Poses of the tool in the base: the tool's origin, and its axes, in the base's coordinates. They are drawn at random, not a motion.
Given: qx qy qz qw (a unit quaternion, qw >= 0); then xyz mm.
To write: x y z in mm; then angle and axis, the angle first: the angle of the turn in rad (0 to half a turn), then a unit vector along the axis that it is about. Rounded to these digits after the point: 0 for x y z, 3 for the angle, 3 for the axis.
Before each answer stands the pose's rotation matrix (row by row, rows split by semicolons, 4 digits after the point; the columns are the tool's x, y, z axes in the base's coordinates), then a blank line. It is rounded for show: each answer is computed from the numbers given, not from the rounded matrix.
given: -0.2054 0.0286 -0.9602 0.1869 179 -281 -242
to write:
-0.8457 0.3472 0.4052; -0.3707 -0.9285 0.0219; 0.3838 -0.1317 0.9140

179 -281 -242 2.766 -0.209 0.029 -0.977
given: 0.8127 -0.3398 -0.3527 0.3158 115 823 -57
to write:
0.5203 -0.3295 -0.7878; -0.7750 -0.5696 -0.2736; -0.3586 0.7529 -0.5518

115 823 -57 2.499 0.856 -0.358 -0.372
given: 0.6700 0.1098 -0.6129 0.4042 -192 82 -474
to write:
0.2246 0.6426 -0.7325; -0.3483 -0.6491 -0.6762; -0.9101 0.4070 0.0781

-192 82 -474 2.309 0.733 0.120 -0.670
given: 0.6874 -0.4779 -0.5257 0.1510 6 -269 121
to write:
-0.0094 -0.4982 -0.8670; -0.8157 -0.4977 0.2948; -0.5784 0.7100 -0.4017

6 -269 121 2.838 0.695 -0.483 -0.532
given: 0.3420 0.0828 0.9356 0.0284 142 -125 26
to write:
-0.7645 0.0035 0.6447; 0.1098 -0.9847 0.1355; 0.6353 0.1744 0.7524

142 -125 26 3.085 0.342 0.083 0.936
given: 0.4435 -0.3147 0.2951 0.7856 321 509 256
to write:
0.6278 -0.7428 -0.2327; 0.1845 0.4324 -0.8826; 0.7562 0.5111 0.4085

321 509 256 1.334 0.717 -0.509 0.477
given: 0.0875 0.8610 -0.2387 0.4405 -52 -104 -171
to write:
-0.5966 0.3610 0.7168; -0.0596 0.8707 -0.4881; -0.8003 -0.3340 -0.4980

-52 -104 -171 2.229 0.097 0.959 -0.266
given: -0.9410 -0.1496 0.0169 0.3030 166 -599 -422
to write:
0.9547 0.2713 -0.1225; 0.2918 -0.7716 0.5652; 0.0589 -0.5753 -0.8158

166 -599 -422 2.526 -0.987 -0.157 0.018
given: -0.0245 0.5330 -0.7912 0.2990 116 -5 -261
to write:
-0.8200 0.4470 0.3575; -0.4992 -0.2531 -0.8287; -0.2799 -0.8580 0.4307

116 -5 -261 2.534 -0.026 0.559 -0.829
